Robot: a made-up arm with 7 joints.
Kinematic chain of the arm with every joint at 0, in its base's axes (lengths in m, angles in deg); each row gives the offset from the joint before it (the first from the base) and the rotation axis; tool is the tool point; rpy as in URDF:
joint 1: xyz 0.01 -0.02 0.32 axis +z
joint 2: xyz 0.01 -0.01 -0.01 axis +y
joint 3: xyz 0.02 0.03 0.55 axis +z
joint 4: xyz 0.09 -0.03 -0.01 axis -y
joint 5: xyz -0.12 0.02 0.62 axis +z
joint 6: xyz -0.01 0.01 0 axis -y
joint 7: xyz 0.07 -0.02 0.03 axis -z
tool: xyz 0 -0.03 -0.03 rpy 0 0 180
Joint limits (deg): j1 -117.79..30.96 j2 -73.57..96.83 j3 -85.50..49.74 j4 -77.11..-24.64 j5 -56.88..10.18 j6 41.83..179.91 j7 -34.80..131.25
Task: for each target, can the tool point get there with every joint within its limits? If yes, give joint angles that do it. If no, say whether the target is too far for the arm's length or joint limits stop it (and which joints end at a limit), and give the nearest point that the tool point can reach.
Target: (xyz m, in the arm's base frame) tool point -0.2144 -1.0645 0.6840
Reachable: yes | joints -75.15 43.47 -47.24 -65.66 -16.98 61.67 43.67
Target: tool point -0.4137 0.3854 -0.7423
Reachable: no: joint limits stop it (at a limit: joint 1, joint 2, joint 4, joint 5, joint 6, joint 7) | nearest point 0.4018 0.6371 -0.4489 | short by 0.903 m
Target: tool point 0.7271 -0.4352 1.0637
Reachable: yes | joints -42.87 8.25 15.45 -72.88 -50.75 77.22 80.68
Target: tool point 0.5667 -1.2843 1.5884
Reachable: no: too far | nearest point 0.3905 -0.8842 1.1808 | short by 0.598 m
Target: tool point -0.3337 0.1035 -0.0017
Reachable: no: joint limits stop it (at a limit: joint 1, joint 2, joint 4, joint 5, joint 6, joint 7) | nearest point -0.8221 -0.3721 -0.2373 | short by 0.721 m
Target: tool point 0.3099 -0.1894 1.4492
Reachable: yes | joints -45.61 -12.63 9.95 -55.86 -27.67 116.63 58.16
